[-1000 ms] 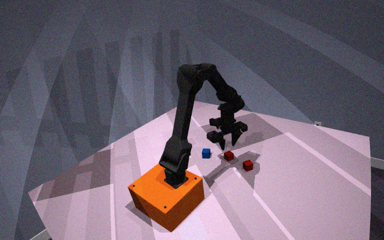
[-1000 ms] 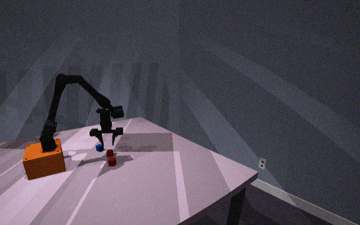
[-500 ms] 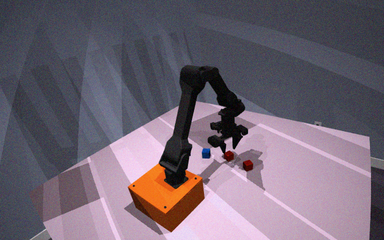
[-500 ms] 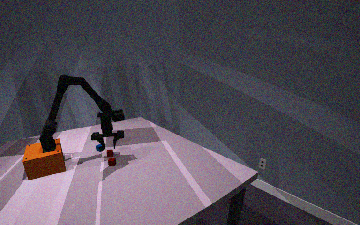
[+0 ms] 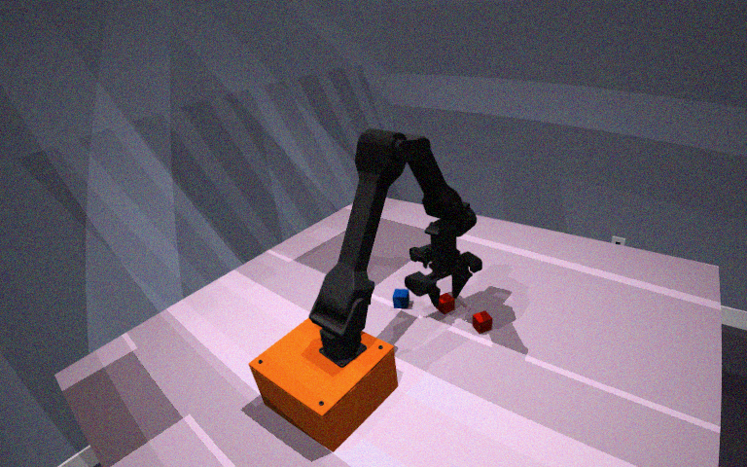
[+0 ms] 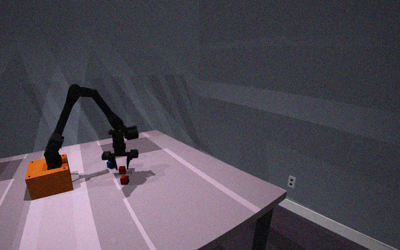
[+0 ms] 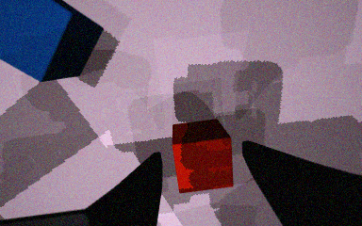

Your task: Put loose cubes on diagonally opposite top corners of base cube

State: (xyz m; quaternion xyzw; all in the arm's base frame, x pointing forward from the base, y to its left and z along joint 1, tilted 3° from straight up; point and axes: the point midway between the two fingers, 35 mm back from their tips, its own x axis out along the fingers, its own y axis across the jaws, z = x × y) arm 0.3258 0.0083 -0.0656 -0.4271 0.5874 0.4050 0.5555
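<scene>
The blue cube lies 50 mm behind my gripper tip and 100 mm to the left of it.
</scene>
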